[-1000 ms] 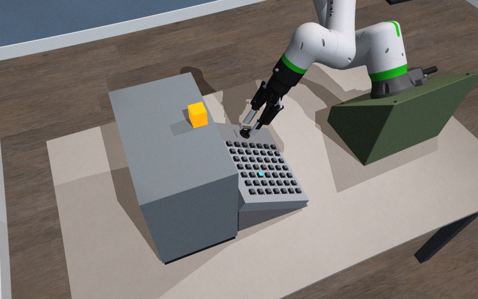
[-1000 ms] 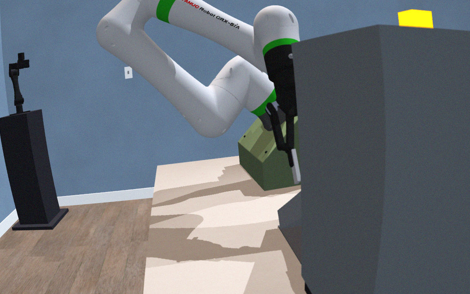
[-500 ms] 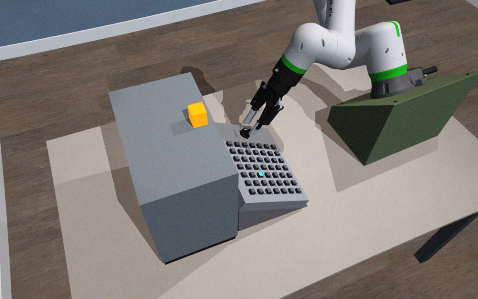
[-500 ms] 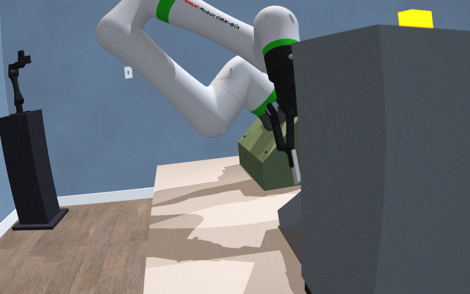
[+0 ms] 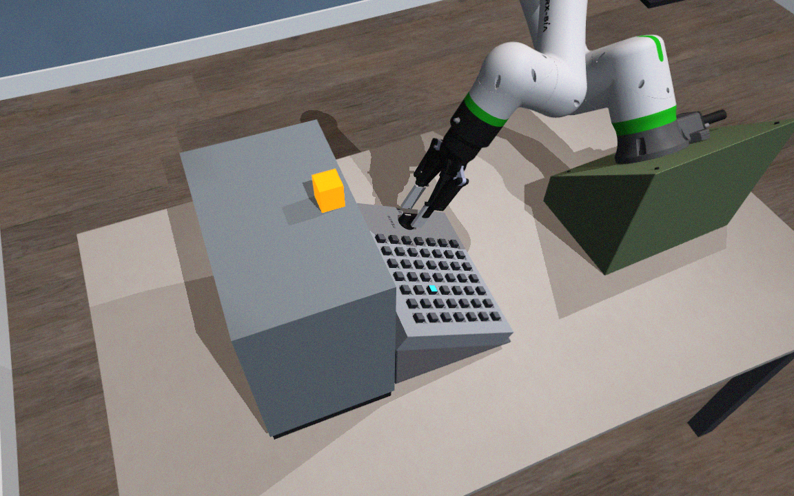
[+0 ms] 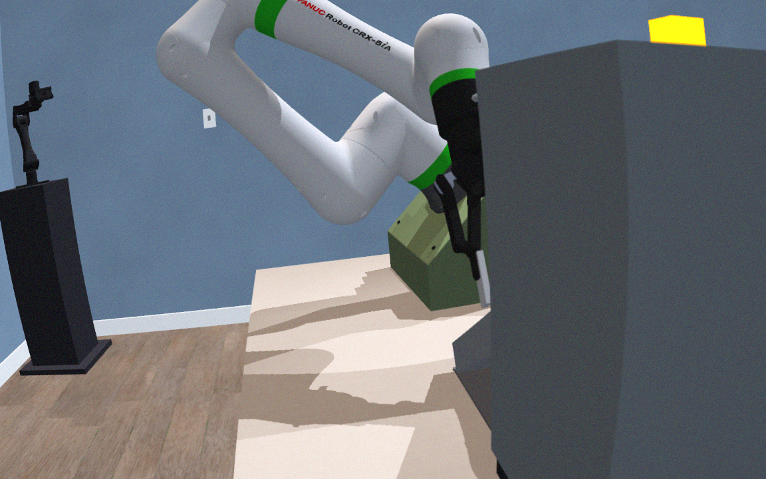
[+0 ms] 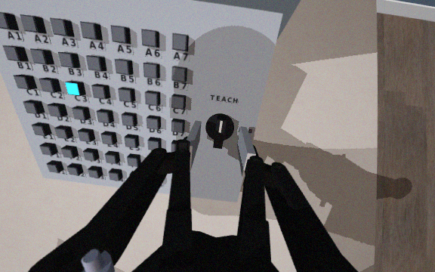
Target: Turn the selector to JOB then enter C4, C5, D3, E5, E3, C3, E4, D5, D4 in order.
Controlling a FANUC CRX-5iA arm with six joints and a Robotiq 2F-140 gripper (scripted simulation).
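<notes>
Right now my hand is 3 cm above the selector knob and 2 cm short of it. Round my hand: C5 key: 13 cm to the left, 4 cm ahead, 3 cm below.
</notes>
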